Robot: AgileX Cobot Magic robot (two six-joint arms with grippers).
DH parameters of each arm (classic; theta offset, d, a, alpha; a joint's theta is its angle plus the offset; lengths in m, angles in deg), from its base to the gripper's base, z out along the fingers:
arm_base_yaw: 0 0.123 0 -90
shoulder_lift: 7.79 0 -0.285 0
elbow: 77.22 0 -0.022 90
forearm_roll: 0 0.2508 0 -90
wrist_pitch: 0 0 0.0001 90
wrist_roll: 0 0.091 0 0
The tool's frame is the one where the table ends.
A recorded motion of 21 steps. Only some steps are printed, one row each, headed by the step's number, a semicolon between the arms.
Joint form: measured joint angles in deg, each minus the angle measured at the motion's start. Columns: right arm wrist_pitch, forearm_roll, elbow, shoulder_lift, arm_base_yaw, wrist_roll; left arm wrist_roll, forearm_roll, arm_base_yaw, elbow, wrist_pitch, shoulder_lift.
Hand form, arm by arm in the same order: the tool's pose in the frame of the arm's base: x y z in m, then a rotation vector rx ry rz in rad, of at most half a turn. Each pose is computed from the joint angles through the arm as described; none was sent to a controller.
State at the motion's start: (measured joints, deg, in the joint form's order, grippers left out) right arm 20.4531 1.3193 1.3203 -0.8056 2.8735 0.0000; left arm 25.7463 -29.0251 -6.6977 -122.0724 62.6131 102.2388
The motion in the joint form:
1: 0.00 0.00 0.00 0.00 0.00 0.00; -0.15 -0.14 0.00 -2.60 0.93 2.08
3: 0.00 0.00 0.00 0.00 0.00 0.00; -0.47 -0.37 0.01 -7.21 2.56 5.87
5: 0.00 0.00 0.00 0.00 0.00 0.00; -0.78 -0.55 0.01 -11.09 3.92 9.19
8: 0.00 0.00 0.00 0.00 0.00 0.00; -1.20 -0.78 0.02 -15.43 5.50 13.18
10: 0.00 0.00 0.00 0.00 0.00 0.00; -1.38 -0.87 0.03 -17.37 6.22 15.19
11: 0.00 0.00 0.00 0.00 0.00 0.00; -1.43 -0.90 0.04 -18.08 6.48 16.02
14: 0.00 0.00 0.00 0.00 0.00 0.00; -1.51 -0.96 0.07 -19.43 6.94 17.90
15: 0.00 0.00 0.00 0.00 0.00 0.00; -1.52 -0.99 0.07 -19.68 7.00 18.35
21: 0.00 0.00 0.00 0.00 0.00 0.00; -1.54 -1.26 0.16 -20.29 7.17 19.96
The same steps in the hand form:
1: 0.0528 0.0034 0.1740 -0.0320 1.8497 0.0574; 0.3842 -0.0851 0.4673 0.5906 2.0616 -0.4408
3: 0.0528 0.0034 0.1740 -0.0320 1.8497 0.0574; 0.3984 -0.0875 0.4619 0.6009 2.0716 -0.4524
5: 0.0528 0.0034 0.1740 -0.0320 1.8497 0.0574; 0.4105 -0.0896 0.4555 0.6090 2.0823 -0.4627
8: 0.0528 0.0034 0.1740 -0.0320 1.8497 0.0574; 0.4251 -0.0920 0.4453 0.6170 2.1004 -0.4769
10: 0.0528 0.0034 0.1740 -0.0320 1.8497 0.0574; 0.4325 -0.0932 0.4386 0.6205 2.1125 -0.4839
11: 0.0528 0.0034 0.1740 -0.0320 1.8497 0.0574; 0.4358 -0.0936 0.4354 0.6219 2.1185 -0.4867
14: 0.0528 0.0034 0.1740 -0.0320 1.8497 0.0574; 0.4434 -0.0944 0.4267 0.6239 2.1344 -0.4930
15: 0.0528 0.0034 0.1740 -0.0320 1.8497 0.0574; 0.4454 -0.0947 0.4243 0.6241 2.1385 -0.4950
21: 0.0528 0.0034 0.1740 -0.0320 1.8497 0.0574; 0.4527 -0.0952 0.4144 0.6224 2.1569 -0.5059

